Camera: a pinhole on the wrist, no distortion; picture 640 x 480 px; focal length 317.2 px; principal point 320.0 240.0 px. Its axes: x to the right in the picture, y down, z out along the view. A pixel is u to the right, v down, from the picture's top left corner.
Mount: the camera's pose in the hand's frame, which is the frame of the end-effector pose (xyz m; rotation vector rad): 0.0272 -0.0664 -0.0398 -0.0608 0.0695 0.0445
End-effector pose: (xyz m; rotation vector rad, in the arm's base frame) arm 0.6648 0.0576 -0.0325 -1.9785 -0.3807 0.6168
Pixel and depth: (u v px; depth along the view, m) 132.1 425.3 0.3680
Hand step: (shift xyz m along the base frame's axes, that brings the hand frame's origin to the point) -0.3309 0.0760 -0.2235
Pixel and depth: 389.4 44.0 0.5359
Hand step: -0.1290 0.6322 0.0742
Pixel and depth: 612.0 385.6 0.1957
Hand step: 0.0993 0.1895 -0.1465
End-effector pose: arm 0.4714 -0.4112 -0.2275 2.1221 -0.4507 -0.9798
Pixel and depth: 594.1 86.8 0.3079
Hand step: 0.0122 -0.1855 -0.4097
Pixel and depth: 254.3 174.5 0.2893
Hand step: -0.2011 -0.0441 -0.1883
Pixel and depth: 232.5 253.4 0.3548
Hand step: -0.2739 -0.1044 -0.1396
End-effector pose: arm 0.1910 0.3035 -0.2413 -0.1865 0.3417 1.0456
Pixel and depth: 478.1 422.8 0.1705
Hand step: 0.0364 0.1560 0.0674
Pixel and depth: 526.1 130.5 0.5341
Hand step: 0.4560 0.3891 0.2919
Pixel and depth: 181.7 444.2 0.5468
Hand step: -0.2611 0.1534 0.5387
